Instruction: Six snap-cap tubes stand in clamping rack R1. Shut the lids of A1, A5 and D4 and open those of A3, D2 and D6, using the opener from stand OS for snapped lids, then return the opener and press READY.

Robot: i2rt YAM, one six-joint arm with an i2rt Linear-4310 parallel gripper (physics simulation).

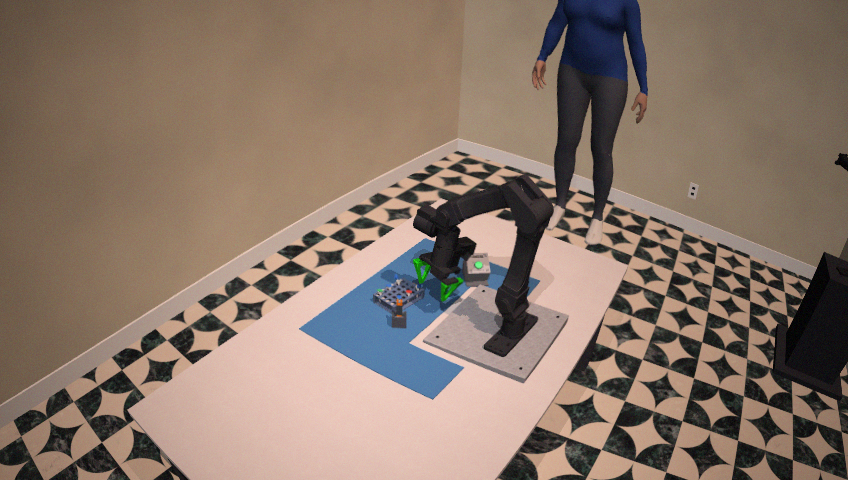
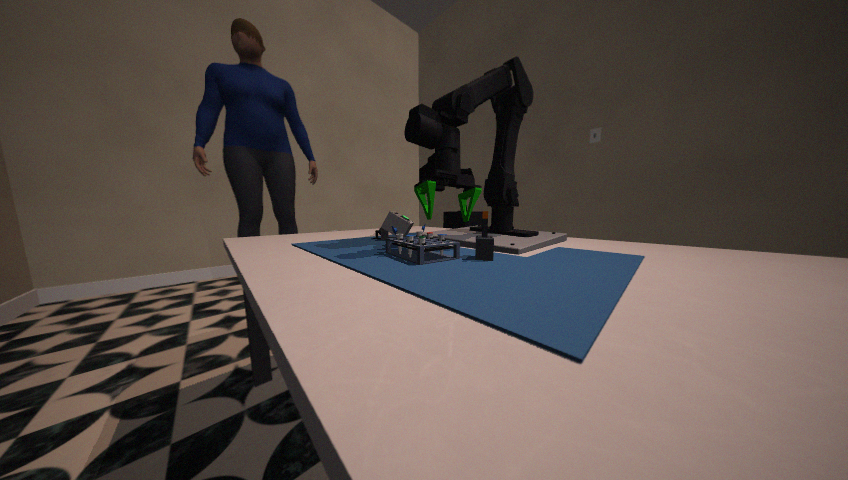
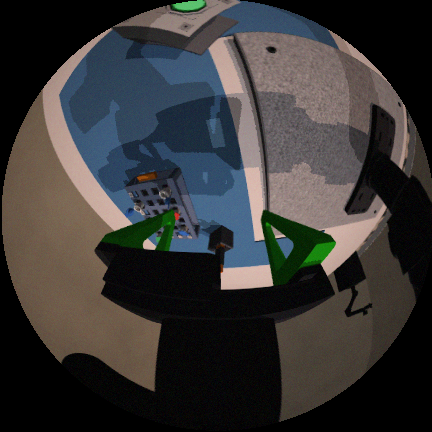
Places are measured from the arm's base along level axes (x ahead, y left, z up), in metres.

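Pixels of known places: gripper, fingertip midpoint: (image 1: pixel 432 291) (image 2: pixel 448 220) (image 3: pixel 217 214); arm's base at its link origin: (image 1: pixel 511 334) (image 2: pixel 501 232) (image 3: pixel 373 166).
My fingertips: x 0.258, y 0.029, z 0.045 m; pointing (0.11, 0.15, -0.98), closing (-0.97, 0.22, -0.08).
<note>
Ahead of a thing's pixels: the offset from my fingertips to its middle. Level surfaces: height alone.
My gripper (image 1: pixel 435 291) (image 2: pixel 448 218) (image 3: pixel 217 214) is open and empty, with green fingers wide apart, above the mat between the rack and the READY box. The grey rack R1 {dx +0.100, dy +0.020, dz -0.034 m} (image 1: pixel 389 307) (image 2: pixel 421 255) (image 3: pixel 189 207) holds several small tubes with blue, red and green lids; some blue lids stand up. The lettered positions are too small to read. The dark opener stand OS {dx +0.024, dy +0.116, dz -0.043 m} (image 1: pixel 398 321) (image 2: pixel 484 249) (image 3: pixel 220 237) is beside the rack, and the opener {dx +0.024, dy +0.116, dz -0.018 m} (image 1: pixel 399 305) (image 2: pixel 484 218), with an orange top, stands upright in it. The READY box {dx -0.009, dy -0.221, dz -0.021 m} (image 1: pixel 477 274) (image 2: pixel 395 223) (image 3: pixel 170 22) has a green button {dx -0.023, dy -0.206, dz -0.003 m} (image 1: pixel 478 265) (image 3: pixel 188 5).
The blue mat {dz -0.063 m} (image 1: pixel 380 350) (image 2: pixel 535 297) (image 3: pixel 150 75) lies on the pale table {dz -0.066 m} (image 1: pixel 285 410) (image 2: pixel 702 356). The arm stands on a grey base plate (image 1: pixel 476 350) (image 3: pixel 305 85) beside the mat. A person (image 1: pixel 595 71) (image 2: pixel 255 113) stands behind the table.
</note>
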